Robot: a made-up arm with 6 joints. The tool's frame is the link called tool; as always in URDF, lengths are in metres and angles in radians. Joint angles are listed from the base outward.
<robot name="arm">
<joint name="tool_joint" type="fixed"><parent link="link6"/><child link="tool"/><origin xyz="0 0 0" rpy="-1.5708 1.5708 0"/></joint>
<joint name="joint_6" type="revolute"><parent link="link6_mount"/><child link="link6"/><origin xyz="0 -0.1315 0" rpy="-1.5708 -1.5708 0"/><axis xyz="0 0 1"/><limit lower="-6.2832" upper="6.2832"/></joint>
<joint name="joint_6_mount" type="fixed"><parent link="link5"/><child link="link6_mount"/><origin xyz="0 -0.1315 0"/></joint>
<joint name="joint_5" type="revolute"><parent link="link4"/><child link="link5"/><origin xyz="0 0 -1.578" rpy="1.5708 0 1.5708"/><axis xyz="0 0 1"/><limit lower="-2.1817" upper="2.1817"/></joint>
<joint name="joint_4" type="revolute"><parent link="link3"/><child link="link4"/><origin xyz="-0.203 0 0" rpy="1.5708 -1.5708 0"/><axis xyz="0 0 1"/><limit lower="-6.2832" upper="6.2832"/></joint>
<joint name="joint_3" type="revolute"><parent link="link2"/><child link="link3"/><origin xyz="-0.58 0 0" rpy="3.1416 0 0"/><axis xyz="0 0 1"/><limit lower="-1.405" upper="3.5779"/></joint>
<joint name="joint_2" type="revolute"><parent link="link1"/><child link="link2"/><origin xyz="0 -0.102 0" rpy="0 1.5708 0"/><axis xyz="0 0 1"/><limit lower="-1.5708" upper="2.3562"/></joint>
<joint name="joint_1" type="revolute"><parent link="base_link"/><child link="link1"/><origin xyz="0 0 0.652" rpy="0 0 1.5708"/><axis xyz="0 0 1"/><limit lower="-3.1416" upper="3.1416"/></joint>
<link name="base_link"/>
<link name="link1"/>
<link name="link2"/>
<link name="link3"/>
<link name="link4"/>
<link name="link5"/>
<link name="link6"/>
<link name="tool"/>
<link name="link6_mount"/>
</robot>
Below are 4 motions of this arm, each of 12 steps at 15 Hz.
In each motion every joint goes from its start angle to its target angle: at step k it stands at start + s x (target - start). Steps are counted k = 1, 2, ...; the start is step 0. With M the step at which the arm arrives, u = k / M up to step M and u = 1 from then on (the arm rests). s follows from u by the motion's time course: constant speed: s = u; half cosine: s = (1 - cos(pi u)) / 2; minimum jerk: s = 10 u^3 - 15 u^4 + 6 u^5.
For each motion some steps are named. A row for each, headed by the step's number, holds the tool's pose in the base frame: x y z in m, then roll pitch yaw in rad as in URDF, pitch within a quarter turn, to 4 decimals.
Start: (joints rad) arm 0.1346 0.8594 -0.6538 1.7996 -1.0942 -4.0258
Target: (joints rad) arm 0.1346 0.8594 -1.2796 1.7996 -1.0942 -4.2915
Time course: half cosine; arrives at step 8
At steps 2, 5, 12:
2: 0.7632 -0.1263 -0.6757 0.8856 0.4840 -1.2247
5: 0.1864 -0.2044 -0.6437 0.6431 0.5244 -1.4137
12: -0.1250 -0.2466 -0.5388 0.5024 0.5180 -1.5249

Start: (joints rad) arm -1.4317 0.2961 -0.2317 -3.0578 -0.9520 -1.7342
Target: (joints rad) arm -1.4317 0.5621 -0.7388 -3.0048 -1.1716 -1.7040
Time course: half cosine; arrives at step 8
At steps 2, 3, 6, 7, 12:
2: 0.2869 -1.9046 0.5065 -1.4896 -0.3402 -1.3508
3: 0.2783 -1.8266 0.3079 -1.4911 -0.2502 -1.3437
6: 0.2288 -1.4127 -0.2467 -1.4814 0.0511 -1.3144
7: 0.2158 -1.3075 -0.3312 -1.4763 0.1107 -1.3073
12: 0.2110 -1.2691 -0.3585 -1.4743 0.1316 -1.3046

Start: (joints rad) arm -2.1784 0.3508 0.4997 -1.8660 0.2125 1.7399
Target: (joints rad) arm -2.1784 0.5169 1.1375 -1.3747 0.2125 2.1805
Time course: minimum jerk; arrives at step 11
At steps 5, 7, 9, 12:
5: -1.1863 -1.6093 1.9882 -0.1881 -0.3176 -2.4013
7: -1.1179 -1.5108 2.2286 -0.4498 -0.5020 -2.4208
9: -1.0611 -1.4303 2.3692 -0.6155 -0.6207 -2.4366
12: -1.0478 -1.4116 2.3973 -0.6502 -0.6459 -2.4404

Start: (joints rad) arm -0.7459 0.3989 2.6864 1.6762 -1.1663 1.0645
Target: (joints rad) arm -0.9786 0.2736 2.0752 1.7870 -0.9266 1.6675
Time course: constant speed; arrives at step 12
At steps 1, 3, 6, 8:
1: -0.8237 0.4611 2.3598 -0.4161 -0.2589 -2.6944
3: -0.7467 0.4392 2.4661 -0.5923 -0.3092 -2.7504
6: -0.6260 0.3851 2.6116 -0.8569 -0.3923 -2.8236
8: -0.5439 0.3347 2.6983 -1.0346 -0.4516 -2.8640

